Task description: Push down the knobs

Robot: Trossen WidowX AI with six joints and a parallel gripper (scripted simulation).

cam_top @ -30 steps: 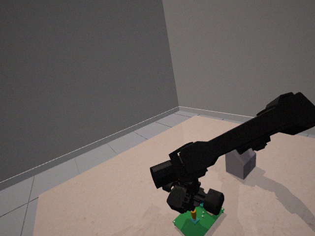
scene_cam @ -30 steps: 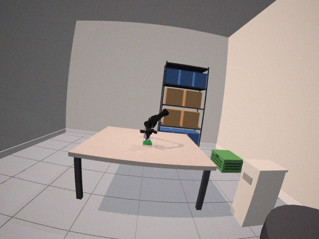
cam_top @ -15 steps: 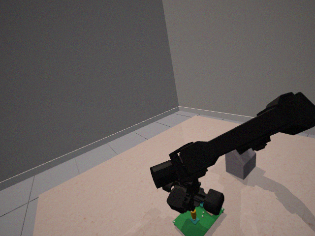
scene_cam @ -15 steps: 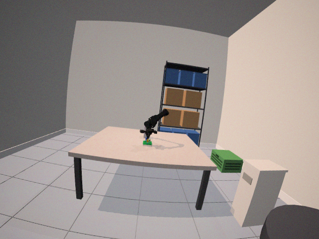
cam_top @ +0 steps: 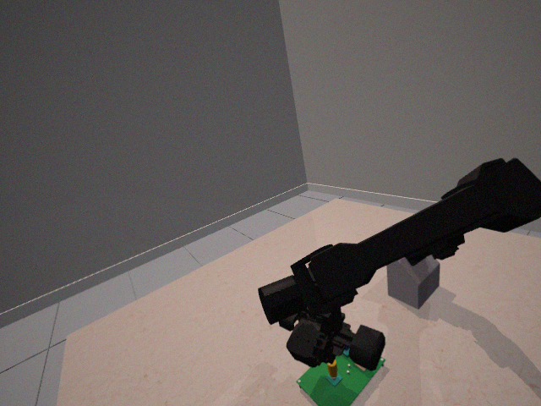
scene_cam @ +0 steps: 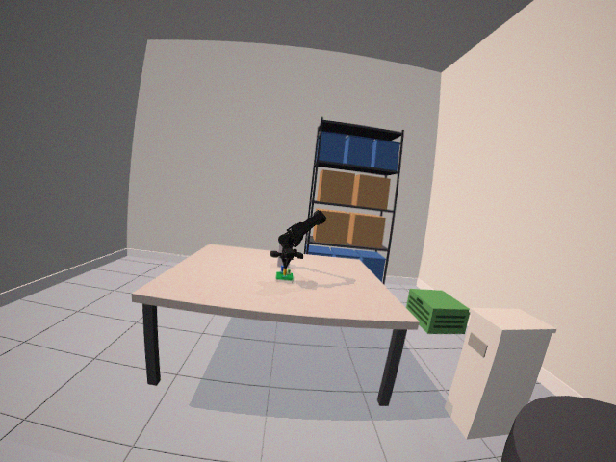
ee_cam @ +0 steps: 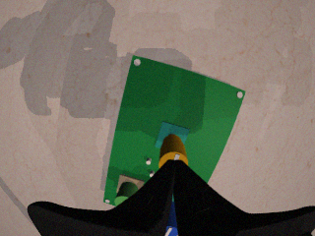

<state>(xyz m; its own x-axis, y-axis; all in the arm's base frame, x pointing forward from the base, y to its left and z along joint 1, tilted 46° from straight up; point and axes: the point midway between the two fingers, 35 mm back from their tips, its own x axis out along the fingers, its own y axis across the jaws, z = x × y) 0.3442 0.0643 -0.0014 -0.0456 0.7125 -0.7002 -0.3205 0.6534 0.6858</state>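
Now: the blue knob 6 cm behind my gripper tip, 2 cm to the right of it and 1 cm below it.
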